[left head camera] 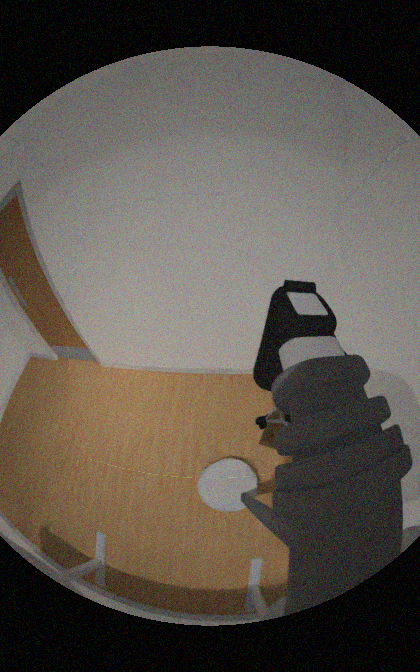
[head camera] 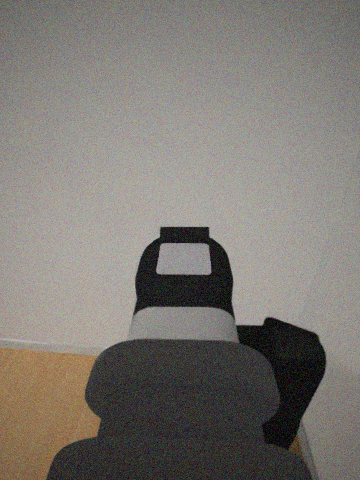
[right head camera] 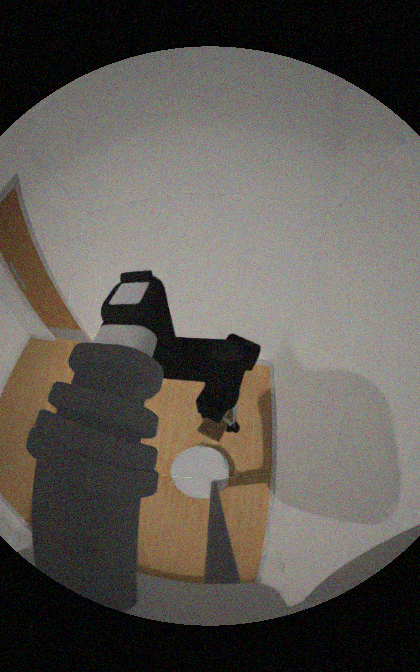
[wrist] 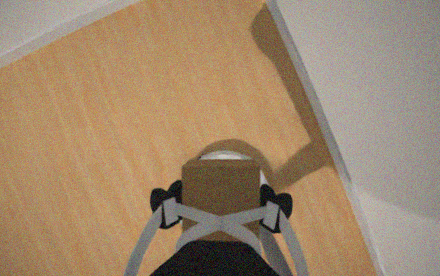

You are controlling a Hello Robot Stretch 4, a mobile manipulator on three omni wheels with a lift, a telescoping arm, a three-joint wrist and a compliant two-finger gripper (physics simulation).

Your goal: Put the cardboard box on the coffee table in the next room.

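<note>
The brown cardboard box [wrist: 221,187] [right head camera: 212,429] [left head camera: 270,436] is between the two black fingertips in the wrist view. My gripper [wrist: 221,197] [right head camera: 220,425] is shut on it, with one fingertip against each side, and holds it above the floor. In the right head view the gripper hangs from the black wrist, beyond the round white base part. In the left head view the arm hides part of the box and gripper. The coffee table does not show in these views.
A brown door [left head camera: 37,280] [right head camera: 35,265] in a grey frame stands at the far left. A pale wall [head camera: 180,125] rises ahead, and another wall [wrist: 380,100] stands close on the right. Pale table legs [left head camera: 100,550] [left head camera: 255,575] show at the lower edge of the left head view.
</note>
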